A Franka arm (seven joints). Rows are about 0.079 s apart.
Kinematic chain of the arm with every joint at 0, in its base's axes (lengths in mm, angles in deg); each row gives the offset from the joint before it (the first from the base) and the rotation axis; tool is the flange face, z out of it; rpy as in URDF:
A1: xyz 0 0 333 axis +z
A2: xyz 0 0 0 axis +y
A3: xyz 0 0 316 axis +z
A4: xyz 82.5 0 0 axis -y
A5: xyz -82.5 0 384 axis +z
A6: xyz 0 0 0 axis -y
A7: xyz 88 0 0 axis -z
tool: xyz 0 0 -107 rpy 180 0 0
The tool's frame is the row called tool.
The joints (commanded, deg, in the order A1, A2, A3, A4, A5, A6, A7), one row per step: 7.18, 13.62, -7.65, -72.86, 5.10, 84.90, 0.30; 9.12, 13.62, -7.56, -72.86, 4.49, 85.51, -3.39; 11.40, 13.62, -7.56, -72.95, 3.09, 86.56, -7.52; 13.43, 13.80, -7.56, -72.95, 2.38, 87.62, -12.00; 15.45, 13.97, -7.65, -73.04, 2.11, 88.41, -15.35; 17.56, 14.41, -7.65, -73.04, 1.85, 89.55, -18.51; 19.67, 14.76, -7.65, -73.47, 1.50, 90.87, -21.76; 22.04, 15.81, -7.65, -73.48, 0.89, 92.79, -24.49
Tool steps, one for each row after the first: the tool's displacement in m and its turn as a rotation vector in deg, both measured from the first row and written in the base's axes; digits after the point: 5 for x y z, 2 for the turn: 0.00025, 0.02051, 0.00083, -0.50, -0.81, 5.64; 0.00048, 0.04237, 0.00160, -1.82, -1.94, 11.93; 0.00099, 0.06324, 0.00128, -2.50, -3.00, 18.37; 0.00025, 0.08403, -0.00003, -2.77, -3.67, 23.62; 0.00034, 0.10724, -0.00301, -3.07, -4.50, 28.87; -0.00057, 0.13023, -0.00826, -3.44, -5.16, 34.20; 0.00105, 0.15731, -0.01680, -4.19, -6.12, 39.31
